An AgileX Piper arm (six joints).
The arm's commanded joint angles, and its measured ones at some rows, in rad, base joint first. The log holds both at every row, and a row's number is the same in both.
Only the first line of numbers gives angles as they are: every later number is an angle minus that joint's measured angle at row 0.
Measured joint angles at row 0: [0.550, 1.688, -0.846, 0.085, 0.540, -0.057]
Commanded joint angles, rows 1 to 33: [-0.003, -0.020, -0.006, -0.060, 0.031, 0.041]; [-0.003, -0.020, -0.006, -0.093, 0.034, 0.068]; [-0.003, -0.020, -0.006, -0.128, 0.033, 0.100]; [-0.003, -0.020, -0.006, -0.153, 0.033, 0.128]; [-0.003, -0.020, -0.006, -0.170, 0.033, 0.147]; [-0.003, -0.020, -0.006, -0.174, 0.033, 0.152]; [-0.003, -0.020, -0.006, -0.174, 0.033, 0.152]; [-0.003, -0.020, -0.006, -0.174, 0.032, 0.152]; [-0.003, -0.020, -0.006, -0.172, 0.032, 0.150]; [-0.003, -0.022, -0.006, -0.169, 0.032, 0.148]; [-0.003, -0.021, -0.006, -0.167, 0.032, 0.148]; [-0.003, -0.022, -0.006, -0.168, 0.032, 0.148]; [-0.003, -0.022, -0.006, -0.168, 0.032, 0.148]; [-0.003, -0.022, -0.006, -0.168, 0.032, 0.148]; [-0.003, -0.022, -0.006, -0.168, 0.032, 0.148]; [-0.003, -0.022, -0.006, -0.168, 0.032, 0.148]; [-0.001, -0.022, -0.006, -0.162, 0.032, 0.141]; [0.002, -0.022, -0.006, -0.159, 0.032, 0.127]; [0.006, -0.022, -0.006, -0.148, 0.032, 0.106]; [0.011, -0.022, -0.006, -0.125, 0.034, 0.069]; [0.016, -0.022, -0.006, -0.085, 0.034, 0.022]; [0.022, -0.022, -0.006, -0.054, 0.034, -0.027]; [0.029, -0.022, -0.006, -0.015, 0.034, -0.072]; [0.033, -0.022, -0.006, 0.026, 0.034, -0.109]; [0.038, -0.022, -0.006, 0.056, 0.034, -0.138]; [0.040, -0.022, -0.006, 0.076, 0.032, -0.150]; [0.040, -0.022, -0.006, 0.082, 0.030, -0.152]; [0.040, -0.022, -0.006, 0.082, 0.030, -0.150]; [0.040, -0.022, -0.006, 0.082, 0.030, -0.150]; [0.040, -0.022, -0.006, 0.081, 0.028, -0.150]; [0.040, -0.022, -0.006, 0.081, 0.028, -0.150]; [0.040, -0.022, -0.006, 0.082, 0.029, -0.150]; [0.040, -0.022, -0.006, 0.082, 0.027, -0.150]
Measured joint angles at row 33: [0.039, -0.010, 0.000, 0.071, 0.027, -0.132]
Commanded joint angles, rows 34 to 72: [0.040, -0.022, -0.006, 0.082, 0.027, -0.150]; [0.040, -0.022, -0.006, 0.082, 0.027, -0.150]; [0.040, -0.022, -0.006, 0.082, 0.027, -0.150]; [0.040, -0.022, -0.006, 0.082, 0.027, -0.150]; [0.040, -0.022, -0.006, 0.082, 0.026, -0.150]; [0.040, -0.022, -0.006, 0.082, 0.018, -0.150]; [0.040, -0.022, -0.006, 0.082, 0.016, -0.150]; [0.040, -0.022, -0.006, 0.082, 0.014, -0.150]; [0.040, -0.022, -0.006, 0.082, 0.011, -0.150]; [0.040, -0.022, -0.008, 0.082, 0.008, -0.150]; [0.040, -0.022, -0.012, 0.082, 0.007, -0.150]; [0.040, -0.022, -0.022, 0.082, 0.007, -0.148]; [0.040, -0.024, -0.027, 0.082, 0.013, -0.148]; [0.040, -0.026, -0.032, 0.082, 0.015, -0.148]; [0.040, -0.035, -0.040, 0.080, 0.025, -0.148]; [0.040, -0.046, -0.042, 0.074, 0.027, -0.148]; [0.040, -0.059, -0.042, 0.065, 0.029, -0.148]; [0.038, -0.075, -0.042, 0.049, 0.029, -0.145]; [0.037, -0.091, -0.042, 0.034, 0.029, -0.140]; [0.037, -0.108, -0.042, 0.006, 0.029, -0.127]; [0.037, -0.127, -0.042, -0.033, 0.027, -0.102]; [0.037, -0.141, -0.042, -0.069, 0.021, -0.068]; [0.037, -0.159, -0.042, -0.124, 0.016, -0.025]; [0.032, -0.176, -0.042, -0.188, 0.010, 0.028]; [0.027, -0.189, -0.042, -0.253, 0.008, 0.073]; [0.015, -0.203, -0.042, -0.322, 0.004, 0.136]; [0.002, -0.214, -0.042, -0.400, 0.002, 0.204]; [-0.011, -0.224, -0.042, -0.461, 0.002, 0.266]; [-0.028, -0.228, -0.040, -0.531, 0.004, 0.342]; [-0.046, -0.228, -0.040, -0.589, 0.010, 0.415]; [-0.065, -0.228, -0.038, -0.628, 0.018, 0.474]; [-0.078, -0.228, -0.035, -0.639, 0.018, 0.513]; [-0.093, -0.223, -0.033, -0.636, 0.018, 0.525]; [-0.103, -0.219, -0.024, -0.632, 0.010, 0.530]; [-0.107, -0.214, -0.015, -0.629, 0.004, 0.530]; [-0.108, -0.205, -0.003, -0.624, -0.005, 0.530]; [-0.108, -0.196, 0.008, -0.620, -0.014, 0.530]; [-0.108, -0.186, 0.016, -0.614, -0.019, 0.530]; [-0.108, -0.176, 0.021, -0.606, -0.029, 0.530]
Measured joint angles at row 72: [-0.101, -0.206, -0.009, -0.614, 0.010, 0.510]
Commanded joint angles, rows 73 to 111: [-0.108, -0.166, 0.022, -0.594, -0.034, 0.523]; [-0.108, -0.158, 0.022, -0.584, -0.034, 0.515]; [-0.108, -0.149, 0.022, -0.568, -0.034, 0.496]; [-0.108, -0.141, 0.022, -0.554, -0.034, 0.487]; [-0.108, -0.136, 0.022, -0.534, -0.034, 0.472]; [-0.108, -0.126, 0.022, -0.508, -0.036, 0.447]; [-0.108, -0.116, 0.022, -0.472, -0.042, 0.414]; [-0.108, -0.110, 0.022, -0.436, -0.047, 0.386]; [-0.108, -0.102, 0.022, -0.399, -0.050, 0.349]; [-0.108, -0.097, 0.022, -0.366, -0.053, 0.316]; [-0.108, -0.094, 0.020, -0.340, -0.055, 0.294]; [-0.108, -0.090, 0.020, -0.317, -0.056, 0.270]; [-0.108, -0.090, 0.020, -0.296, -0.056, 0.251]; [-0.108, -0.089, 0.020, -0.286, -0.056, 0.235]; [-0.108, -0.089, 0.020, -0.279, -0.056, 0.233]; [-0.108, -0.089, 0.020, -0.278, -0.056, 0.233]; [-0.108, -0.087, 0.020, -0.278, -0.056, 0.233]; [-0.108, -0.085, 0.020, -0.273, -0.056, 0.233]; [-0.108, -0.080, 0.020, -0.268, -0.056, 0.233]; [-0.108, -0.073, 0.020, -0.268, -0.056, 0.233]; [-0.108, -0.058, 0.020, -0.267, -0.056, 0.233]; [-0.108, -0.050, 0.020, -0.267, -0.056, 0.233]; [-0.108, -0.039, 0.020, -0.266, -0.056, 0.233]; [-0.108, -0.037, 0.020, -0.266, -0.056, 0.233]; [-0.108, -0.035, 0.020, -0.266, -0.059, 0.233]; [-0.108, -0.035, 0.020, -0.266, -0.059, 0.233]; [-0.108, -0.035, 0.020, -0.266, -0.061, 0.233]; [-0.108, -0.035, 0.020, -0.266, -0.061, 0.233]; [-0.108, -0.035, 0.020, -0.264, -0.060, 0.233]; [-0.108, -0.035, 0.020, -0.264, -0.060, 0.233]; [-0.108, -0.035, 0.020, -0.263, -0.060, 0.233]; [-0.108, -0.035, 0.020, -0.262, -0.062, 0.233]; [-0.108, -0.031, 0.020, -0.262, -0.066, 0.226]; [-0.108, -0.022, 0.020, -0.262, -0.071, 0.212]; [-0.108, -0.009, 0.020, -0.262, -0.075, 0.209]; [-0.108, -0.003, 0.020, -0.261, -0.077, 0.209]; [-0.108, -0.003, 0.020, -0.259, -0.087, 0.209]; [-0.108, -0.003, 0.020, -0.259, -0.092, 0.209]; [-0.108, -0.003, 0.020, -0.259, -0.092, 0.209]
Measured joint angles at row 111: [-0.101, -0.005, 0.019, -0.261, -0.074, 0.221]
